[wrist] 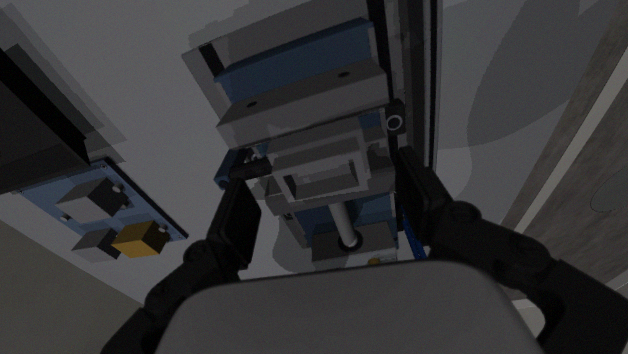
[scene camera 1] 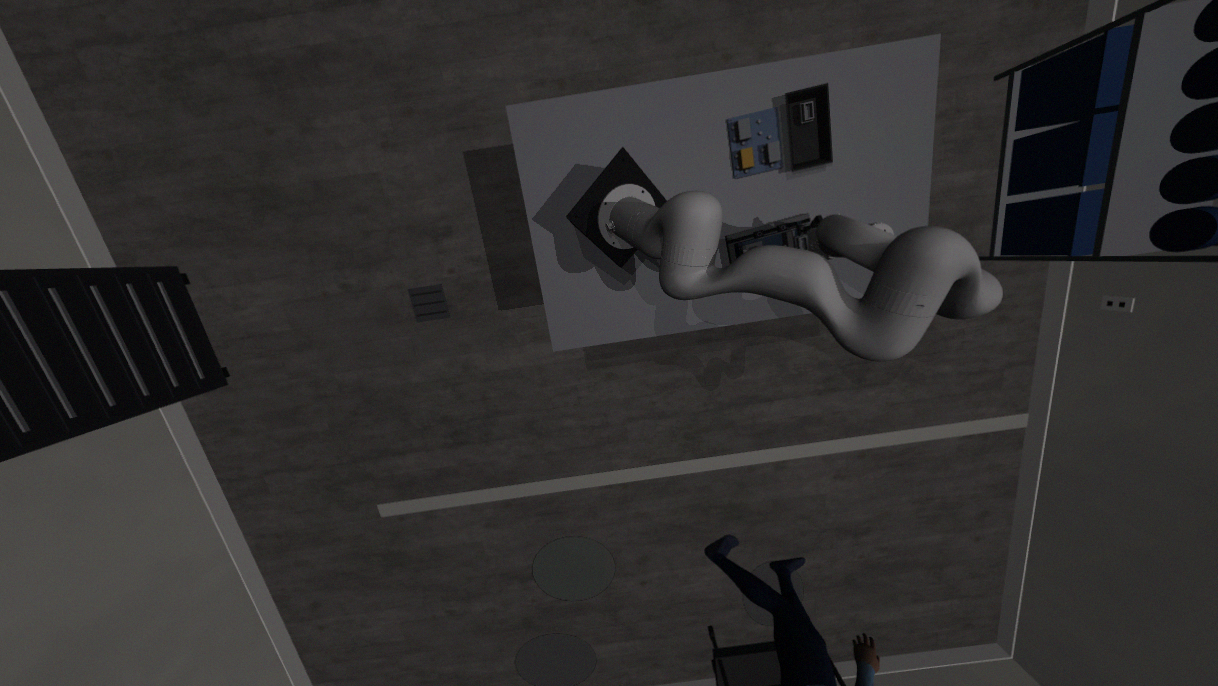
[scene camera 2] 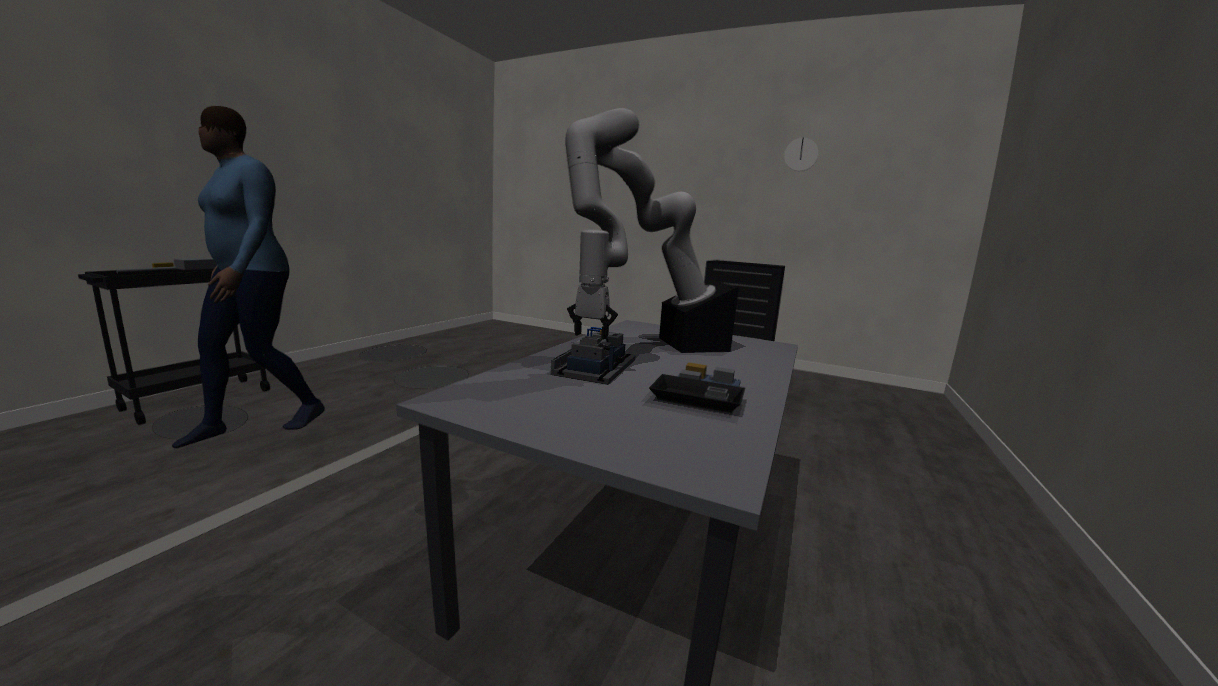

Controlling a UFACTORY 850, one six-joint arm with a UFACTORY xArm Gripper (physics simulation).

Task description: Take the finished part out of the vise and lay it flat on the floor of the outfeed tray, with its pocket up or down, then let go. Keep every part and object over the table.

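The finished part (wrist: pixel 320 178), grey with a rectangular pocket facing the camera, sits between the jaws of the vise (scene camera 1: pixel 771 231) (scene camera 2: pixel 588 363) (wrist: pixel 302 100). My gripper (scene camera 2: pixel 591 329) (wrist: pixel 321 181) is open and empty above the vise. In the wrist view its fingers stand wide to the left and right, near the part's front edge; the height gap is hard to judge. In scene camera 1 the arm hides most of the gripper and part of the vise. The black outfeed tray (scene camera 1: pixel 811 146) (scene camera 2: pixel 677 388) (wrist: pixel 35 125) lies across the table and holds a small grey part (scene camera 1: pixel 807 110) (scene camera 2: pixel 718 392) near one end.
A blue plate (scene camera 1: pixel 754 123) (wrist: pixel 45 197) with two grey blocks and an orange block (scene camera 1: pixel 746 157) (scene camera 2: pixel 696 368) (wrist: pixel 140 240) lies beside the tray. A blue handle (wrist: pixel 414 240) is close to the right finger. A person (scene camera 1: pixel 792 617) (scene camera 2: pixel 230 221) stands off the table near a trolley (scene camera 2: pixel 123 340).
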